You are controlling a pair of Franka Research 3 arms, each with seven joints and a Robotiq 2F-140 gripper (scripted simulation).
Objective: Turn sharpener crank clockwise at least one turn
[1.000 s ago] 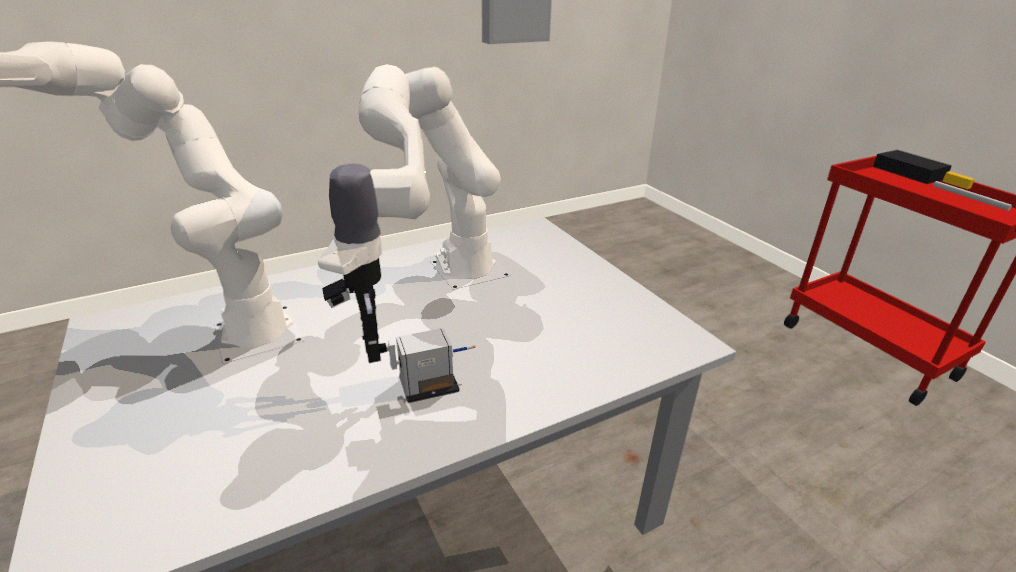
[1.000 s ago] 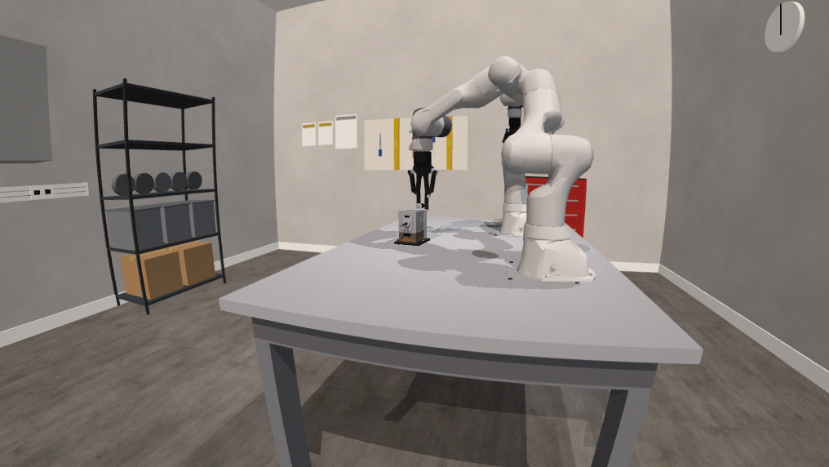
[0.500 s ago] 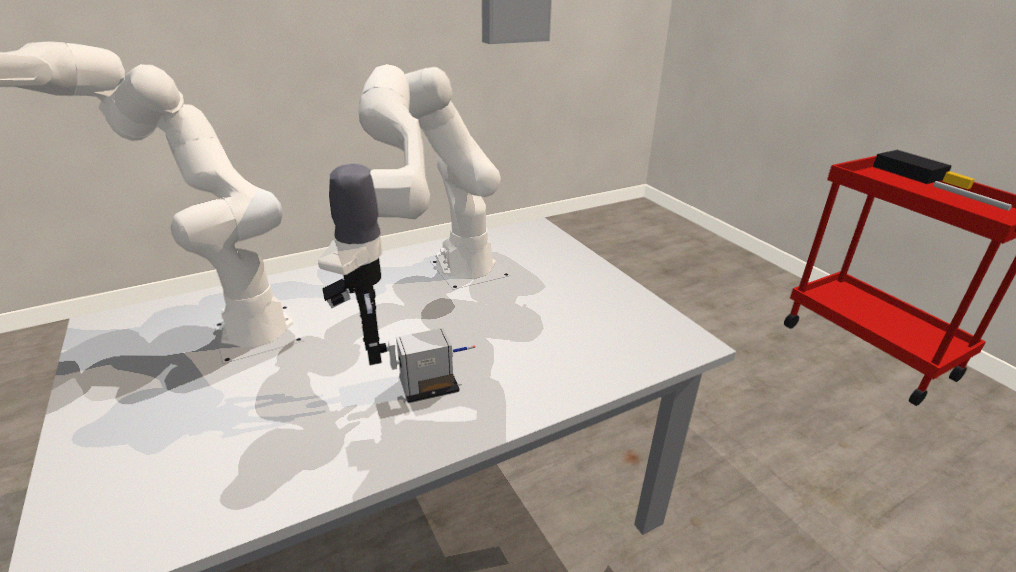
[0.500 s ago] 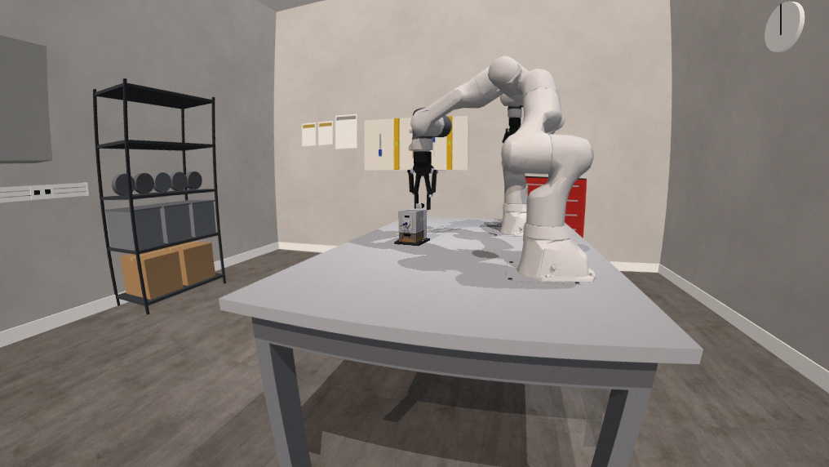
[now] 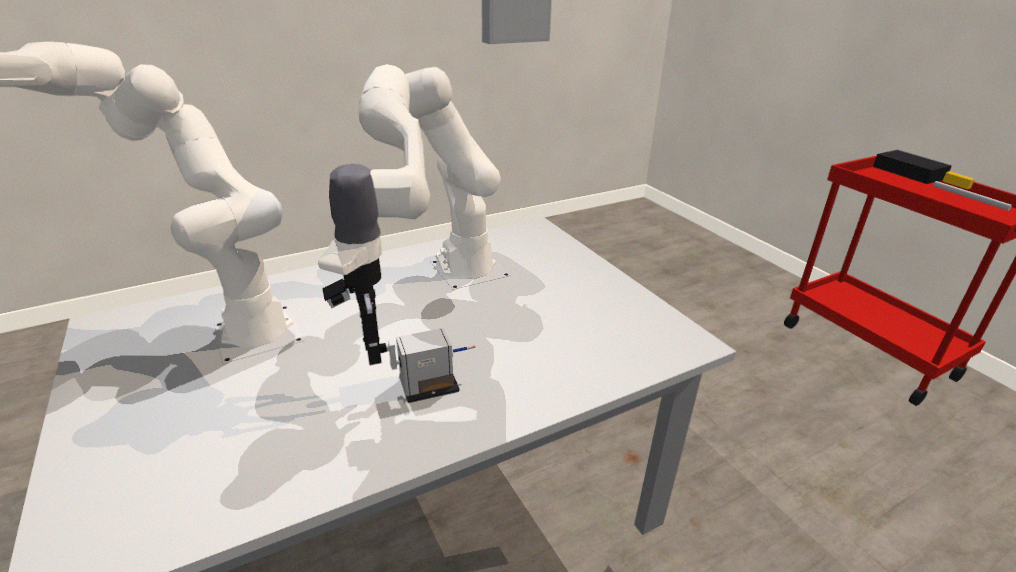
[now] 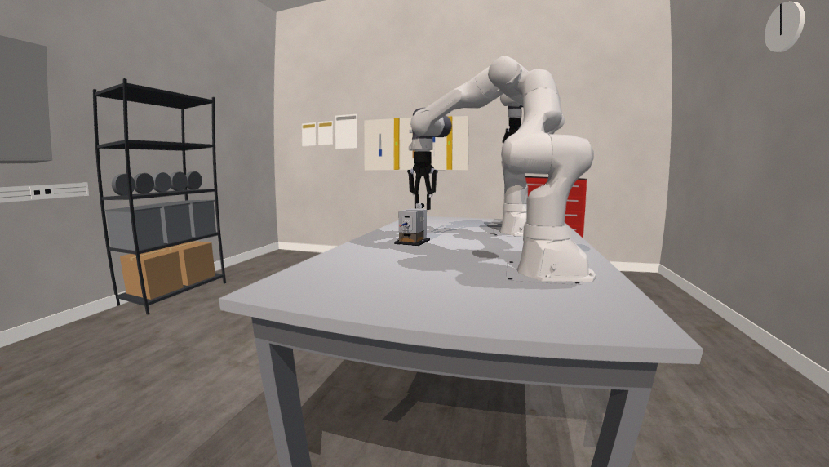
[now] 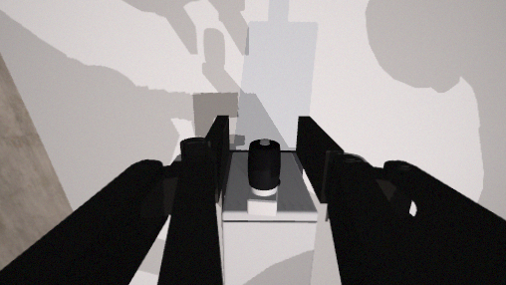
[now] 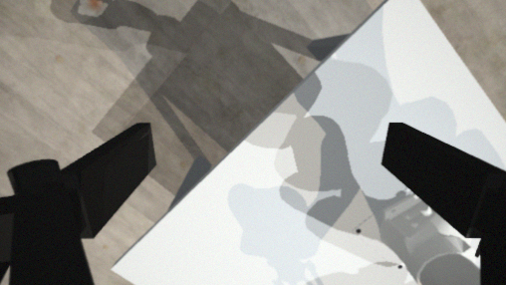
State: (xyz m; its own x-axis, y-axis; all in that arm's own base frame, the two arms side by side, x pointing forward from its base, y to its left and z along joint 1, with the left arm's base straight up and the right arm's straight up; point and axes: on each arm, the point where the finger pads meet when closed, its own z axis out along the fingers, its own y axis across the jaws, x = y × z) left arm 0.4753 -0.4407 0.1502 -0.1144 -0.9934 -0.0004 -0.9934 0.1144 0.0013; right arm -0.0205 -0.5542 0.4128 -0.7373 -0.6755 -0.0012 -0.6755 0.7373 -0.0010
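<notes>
The black crank knob is 2 cm to the left of my left hand and 1 cm below it.
</notes>
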